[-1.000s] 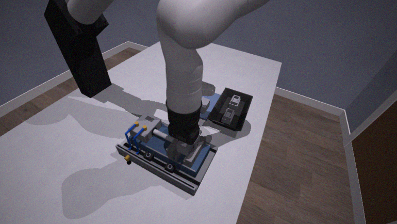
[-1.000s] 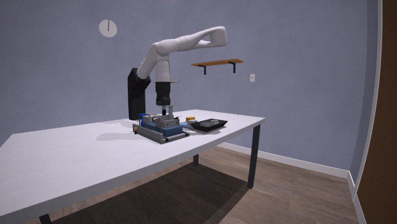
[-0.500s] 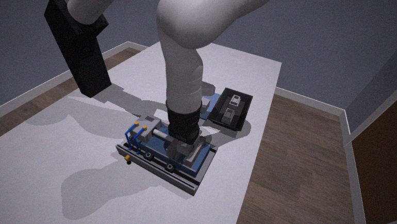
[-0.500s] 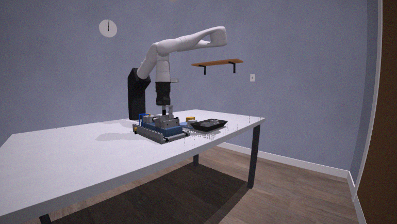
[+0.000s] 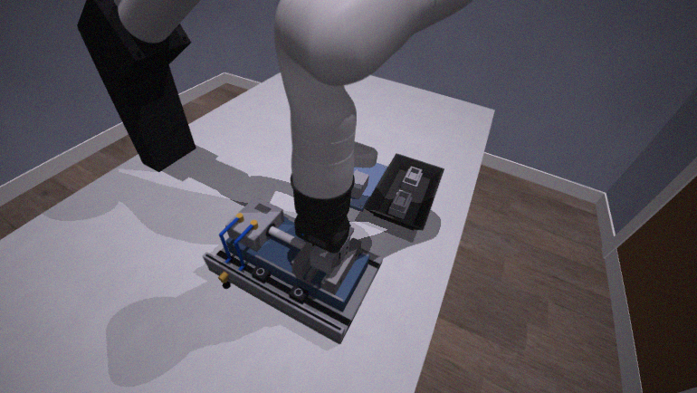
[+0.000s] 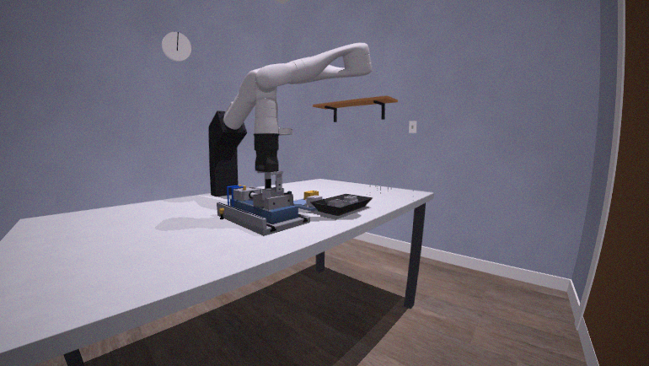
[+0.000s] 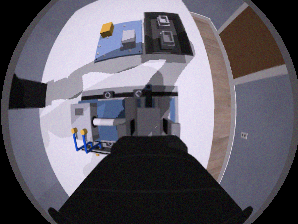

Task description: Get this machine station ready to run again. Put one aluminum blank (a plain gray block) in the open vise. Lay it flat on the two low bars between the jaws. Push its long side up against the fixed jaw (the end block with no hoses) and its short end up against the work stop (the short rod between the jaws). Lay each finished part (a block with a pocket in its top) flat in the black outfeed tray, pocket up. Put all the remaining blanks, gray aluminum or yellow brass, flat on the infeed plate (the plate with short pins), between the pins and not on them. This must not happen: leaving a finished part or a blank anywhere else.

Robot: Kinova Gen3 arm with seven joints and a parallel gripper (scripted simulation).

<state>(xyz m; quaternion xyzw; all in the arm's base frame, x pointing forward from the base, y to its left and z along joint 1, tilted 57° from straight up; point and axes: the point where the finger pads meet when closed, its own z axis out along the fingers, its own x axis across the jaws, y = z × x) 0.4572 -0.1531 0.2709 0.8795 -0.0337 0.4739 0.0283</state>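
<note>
The fixed jaw is 30 mm ahead of my hand and 50 mm below it. Round my hand: black outfeed tray 110 mm ahead, 290 mm to the left, 120 mm below; vise 70 mm behind, 10 mm to the left, 90 mm below; gray aluminum blank 20 mm behind, 260 mm to the left, 100 mm below.
</note>
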